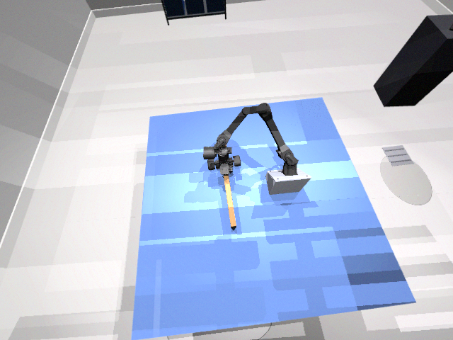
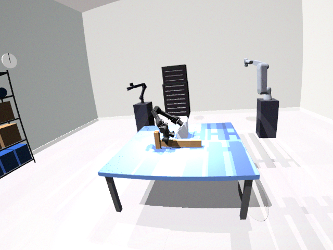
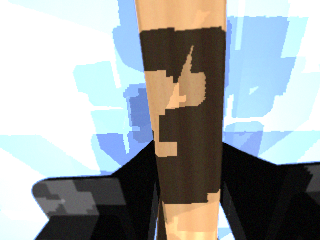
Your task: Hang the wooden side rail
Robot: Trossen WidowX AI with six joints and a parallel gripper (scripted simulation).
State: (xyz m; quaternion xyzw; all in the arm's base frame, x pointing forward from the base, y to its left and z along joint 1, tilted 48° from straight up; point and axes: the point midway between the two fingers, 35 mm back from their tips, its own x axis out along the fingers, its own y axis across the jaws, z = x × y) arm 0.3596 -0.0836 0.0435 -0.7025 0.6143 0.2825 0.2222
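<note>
My gripper tip is 10 mm short of the headboard post, 90 mm to the left of it and 50 mm below it.
</note>
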